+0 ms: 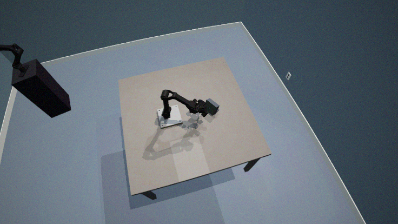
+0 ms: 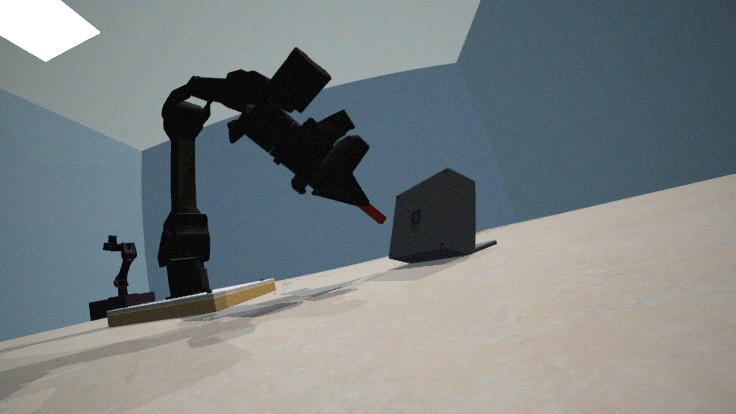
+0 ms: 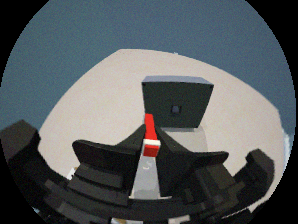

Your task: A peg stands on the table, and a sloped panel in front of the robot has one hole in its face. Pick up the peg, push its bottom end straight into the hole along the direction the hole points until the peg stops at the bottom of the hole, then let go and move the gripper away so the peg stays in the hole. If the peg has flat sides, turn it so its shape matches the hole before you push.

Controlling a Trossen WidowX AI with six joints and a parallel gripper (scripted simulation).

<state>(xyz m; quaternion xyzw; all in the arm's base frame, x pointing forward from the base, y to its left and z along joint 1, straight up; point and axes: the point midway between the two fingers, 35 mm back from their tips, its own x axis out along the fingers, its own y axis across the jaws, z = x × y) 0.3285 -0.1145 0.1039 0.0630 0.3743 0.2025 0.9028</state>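
The sloped panel lies 90 mm ahead of my gripper tip, 50 mm below it and 20 mm to the right of it. Round my gripper tip: red peg 10 mm to the right, 10 mm behind, 10 mm above.
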